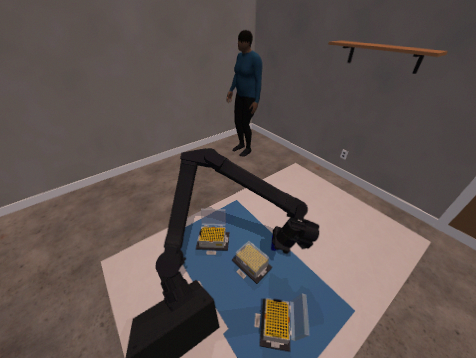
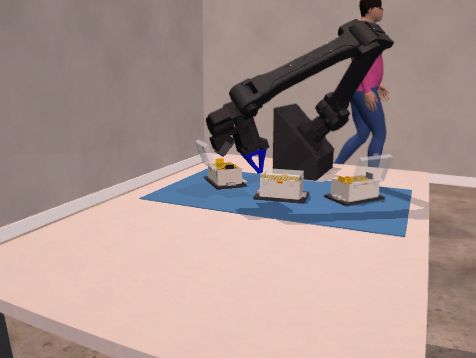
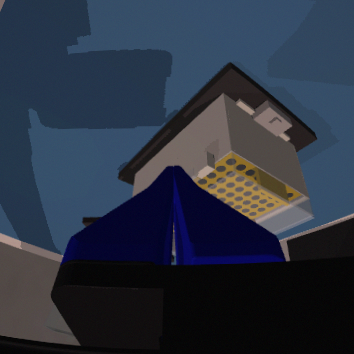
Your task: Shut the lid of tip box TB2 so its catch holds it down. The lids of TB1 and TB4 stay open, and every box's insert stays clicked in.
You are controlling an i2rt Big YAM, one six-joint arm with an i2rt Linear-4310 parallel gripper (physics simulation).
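Frame: origin at the arm's base, x left, y ahead, z down, level; metres.
Where they show: gripper, fingertip midpoint: [image 1: 272,249] [image 2: 260,172] [image 3: 173,176]; arm's base, link origin: [image 1: 180,298] [image 2: 308,137].
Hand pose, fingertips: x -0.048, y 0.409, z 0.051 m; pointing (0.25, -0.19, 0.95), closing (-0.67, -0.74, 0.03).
Observation:
Each offset is from my fingertips to the top centre of the thing. "*": to the spot under its first point. Level surfaces: height alone.
The middle tip box @(dz +0.012, dx +0.042, dy -0.092 m) [image 1: 251,259] [image 2: 280,191] [image 3: 207,135], apparently TB2, has its clear lid @(* dz +0.012, dx +0.069, dy -0.047 m) [image 2: 287,175] [image 3: 295,217] down over the yellow insert. I cannot tell whether its catch holds. Two other boxes stand open: one [image 1: 276,322] [image 2: 226,177] has its lid @(* dz -0.022, dx -0.247, dy -0.118 m) [image 1: 302,316] [image 2: 202,150] raised, the other [image 1: 212,237] [image 2: 355,191] has its lid [image 1: 213,216] [image 2: 377,167] raised. Their labels are unreadable. Yellow inserts sit in all three; their clicks are too small to judge. My gripper [image 1: 274,245] [image 2: 259,172] [image 3: 173,176] is shut and empty, beside the middle box's end, near lid height.
Each box stands on a dark base on the blue mat @(dz +0.089 m) [image 1: 215,285] [image 2: 175,192]. The mat lies on the pale table @(dz +0.092 m) [image 1: 360,240] [image 2: 200,280]. The arm's dark base block [image 1: 175,322] [image 2: 297,145] stands at the mat's edge. A person [image 1: 247,75] [image 2: 372,75] stands off the table.

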